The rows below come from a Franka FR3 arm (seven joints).
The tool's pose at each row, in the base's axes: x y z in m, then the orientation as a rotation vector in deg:
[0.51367 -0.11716 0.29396 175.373 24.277 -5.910]
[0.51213 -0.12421 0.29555 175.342 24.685 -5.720]
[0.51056 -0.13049 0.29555 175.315 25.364 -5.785]
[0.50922 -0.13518 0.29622 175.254 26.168 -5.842]
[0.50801 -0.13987 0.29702 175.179 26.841 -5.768]
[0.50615 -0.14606 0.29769 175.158 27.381 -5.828]
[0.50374 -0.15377 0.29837 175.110 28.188 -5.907]
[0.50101 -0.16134 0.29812 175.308 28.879 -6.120]
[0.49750 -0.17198 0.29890 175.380 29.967 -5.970]
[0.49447 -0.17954 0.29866 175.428 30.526 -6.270]
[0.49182 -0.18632 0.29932 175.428 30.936 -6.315]
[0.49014 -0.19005 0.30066 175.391 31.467 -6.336]
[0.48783 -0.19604 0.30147 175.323 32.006 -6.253]
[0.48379 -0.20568 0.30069 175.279 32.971 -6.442]
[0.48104 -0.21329 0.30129 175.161 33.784 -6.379]
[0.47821 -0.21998 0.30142 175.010 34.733 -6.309]
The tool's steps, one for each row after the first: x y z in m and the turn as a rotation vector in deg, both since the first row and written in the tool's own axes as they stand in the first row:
[-0.00349 0.00642 -0.00108 -0.007 0.130 -0.261]
[-0.00669 0.01203 -0.00062 0.053 0.108 -0.701]
[-0.00929 0.01620 -0.00094 0.097 0.091 -1.224]
[-0.01178 0.02041 -0.00139 0.098 0.151 -1.660]
[-0.01528 0.02588 -0.00158 0.153 0.130 -2.010]
[-0.01972 0.03266 -0.00167 0.222 0.102 -2.533]
[-0.02437 0.03918 -0.00081 0.534 0.024 -2.965]
[-0.03066 0.04848 -0.00076 0.739 0.172 -3.654]
[-0.03559 0.05491 0.00010 0.903 0.011 -4.013]
[-0.04001 0.06073 0.00000 0.968 -0.001 -4.275]
[-0.04273 0.06391 -0.00102 1.014 0.001 -4.617]
[-0.04662 0.06907 -0.00134 1.020 0.065 -4.965]
[-0.05304 0.07720 0.00024 1.151 -0.022 -5.587]
[-0.05778 0.08379 0.00025 1.159 0.033 -6.113]
[-0.06231 0.08946 0.00068 1.161 0.094 -6.729]

